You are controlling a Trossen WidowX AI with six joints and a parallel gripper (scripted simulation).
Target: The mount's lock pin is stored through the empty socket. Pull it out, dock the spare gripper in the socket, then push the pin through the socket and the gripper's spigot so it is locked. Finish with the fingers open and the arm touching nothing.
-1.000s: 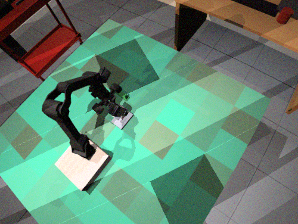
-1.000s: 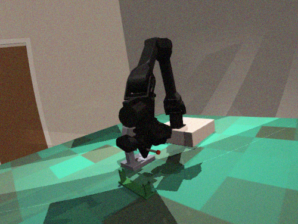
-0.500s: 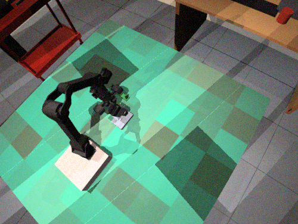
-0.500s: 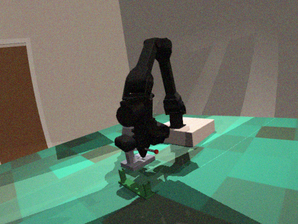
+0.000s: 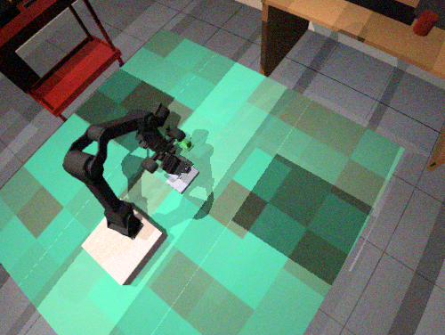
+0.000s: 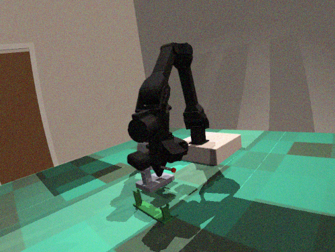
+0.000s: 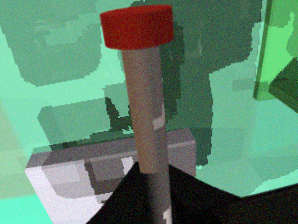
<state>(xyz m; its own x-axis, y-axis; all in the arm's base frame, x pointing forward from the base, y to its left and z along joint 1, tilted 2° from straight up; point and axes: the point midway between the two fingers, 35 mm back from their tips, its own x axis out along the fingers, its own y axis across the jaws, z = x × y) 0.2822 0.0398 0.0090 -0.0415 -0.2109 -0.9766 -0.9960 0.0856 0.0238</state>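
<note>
The grey mount lies 5 cm to the right of my gripper tip and 2 cm behind it. Round my gripper tip: spare gripper: 8 cm above, 5 cm to the right, 2 cm behind; green pin rest: 11 cm ahead, 6 cm to the left, 2 cm below.
</note>
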